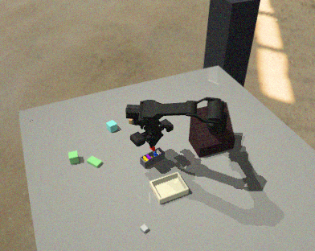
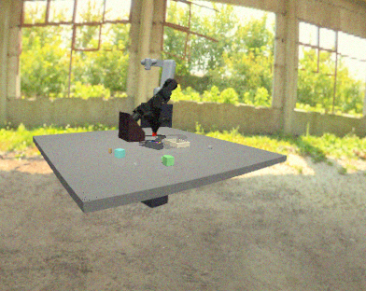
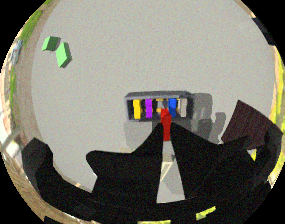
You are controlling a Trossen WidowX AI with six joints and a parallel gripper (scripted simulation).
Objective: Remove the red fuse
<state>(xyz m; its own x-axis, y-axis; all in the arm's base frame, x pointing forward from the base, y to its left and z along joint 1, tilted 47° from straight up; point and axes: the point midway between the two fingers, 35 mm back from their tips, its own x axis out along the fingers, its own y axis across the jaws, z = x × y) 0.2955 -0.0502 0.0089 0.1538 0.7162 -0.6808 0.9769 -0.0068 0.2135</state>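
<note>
Right now the tray is 1 cm ahead of my gripper tip, 18 cm to the left of it and 9 cm below it. Also, from my gripper tip: red fuse (1 cm below); then cyan cube (8 cm ahead, 29 cm to the right, 7 cm below); then orange peg (2 cm behind, 29 cm to the right, 8 cm below).
</note>
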